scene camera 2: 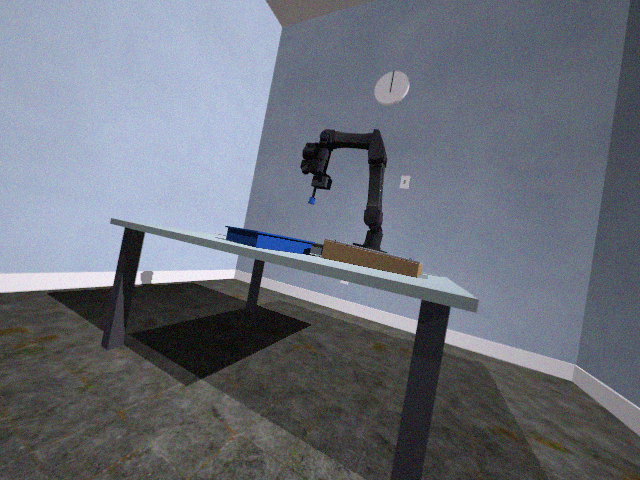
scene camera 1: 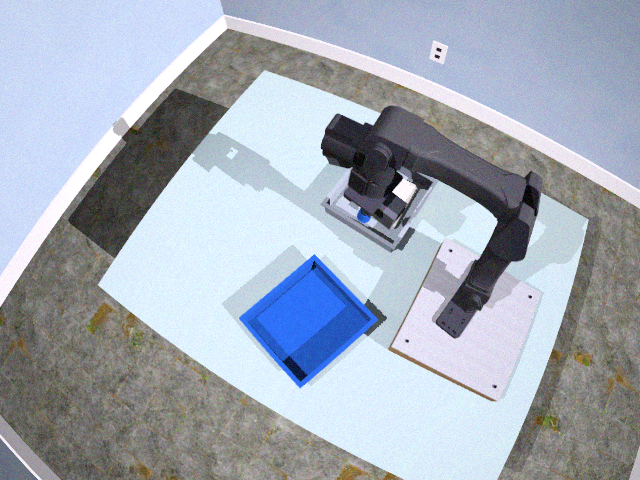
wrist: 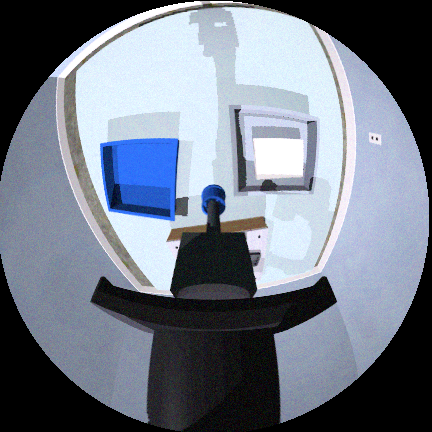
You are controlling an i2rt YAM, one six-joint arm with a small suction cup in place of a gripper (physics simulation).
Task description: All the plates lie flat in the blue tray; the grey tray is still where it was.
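Frame: origin at the arm's base, x right, y ahead, z up, level; centimetres.
Where they show: end effector, tool point: (scene camera 2: pixel 311 203) (scene camera 1: pixel 363 216) (wrist: pixel 213 194); arm's base, origin of the base link: (scene camera 2: pixel 370 250) (scene camera 1: pixel 467 299).
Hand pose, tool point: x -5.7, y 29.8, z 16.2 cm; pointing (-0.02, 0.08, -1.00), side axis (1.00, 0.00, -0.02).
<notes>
Each offset is from my tool point to the centre of the thing.
A white square plate @(dy +3.4, dx +17.6, dz -20.0 cm) (scene camera 1: pixel 404 190) (wrist: pixel 279 157) lies in the grey tray @(dy +5.1, dx +16.2, dz -19.7 cm) (scene camera 1: pixel 358 227) (wrist: pixel 311 150); the arm's wrist hides part of it in scene camera 1. I cannot tell whether other plates lie beneath it. The blue tray @(dy -2.1, dx -22.3, dz -19.7 cm) (scene camera 1: pixel 310 304) (scene camera 2: pixel 281 243) (wrist: pixel 145 165) shows no plate on its visible floor. My gripper, a small blue suction cup (scene camera 1: pixel 363 216) (scene camera 2: pixel 311 200) (wrist: pixel 213 195), hangs high above the table with nothing on it. It is open. In the wrist view the cup shows between the two trays, below and left of the grey one.
The arm's base stands on a pale board (scene camera 1: pixel 480 356) (scene camera 2: pixel 369 257) (wrist: pixel 217 229) with a brown edge, to the right of the blue tray in scene camera 1. The trays and board rest on the pale table (scene camera 1: pixel 206 258) (scene camera 2: pixel 180 237).
</notes>
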